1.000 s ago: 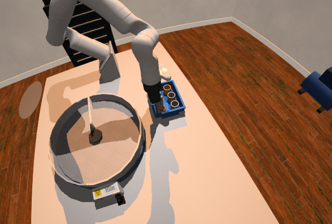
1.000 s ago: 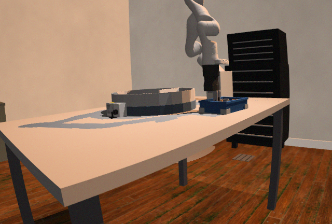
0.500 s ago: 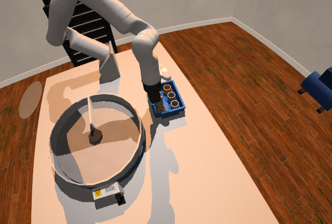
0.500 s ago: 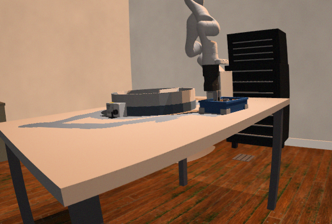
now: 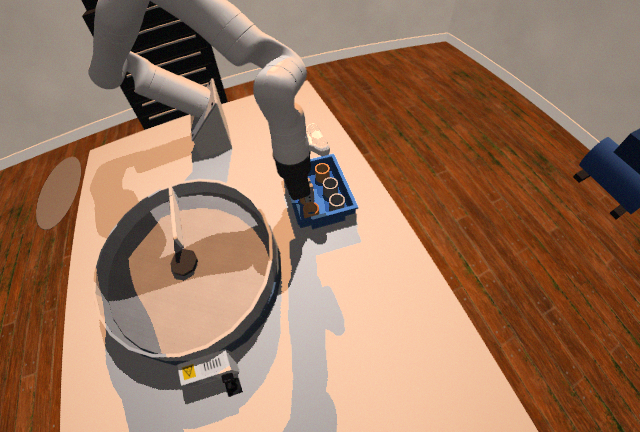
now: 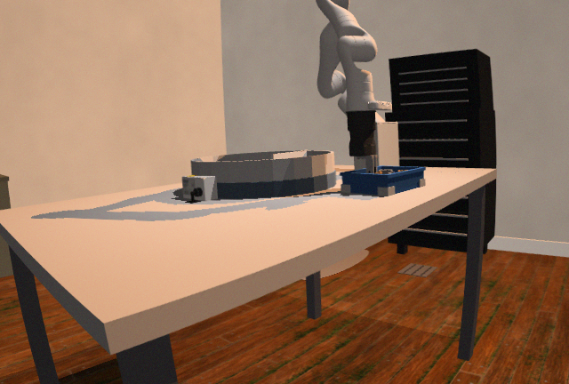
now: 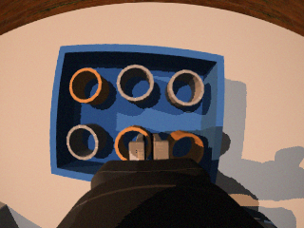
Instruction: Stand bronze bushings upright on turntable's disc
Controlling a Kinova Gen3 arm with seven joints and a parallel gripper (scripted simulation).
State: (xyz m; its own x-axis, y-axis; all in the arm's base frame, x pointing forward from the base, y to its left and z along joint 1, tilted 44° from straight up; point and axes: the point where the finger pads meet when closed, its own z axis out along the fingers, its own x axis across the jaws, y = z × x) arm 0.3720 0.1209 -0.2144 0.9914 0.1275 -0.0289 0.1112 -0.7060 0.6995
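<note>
The blue crate is 30 mm to the left of my hand, 20 mm below it and 20 mm behind it. From my hand the other things lie so: turntable disc: 320 mm to the right, 110 mm ahead, 10 mm above.
</note>
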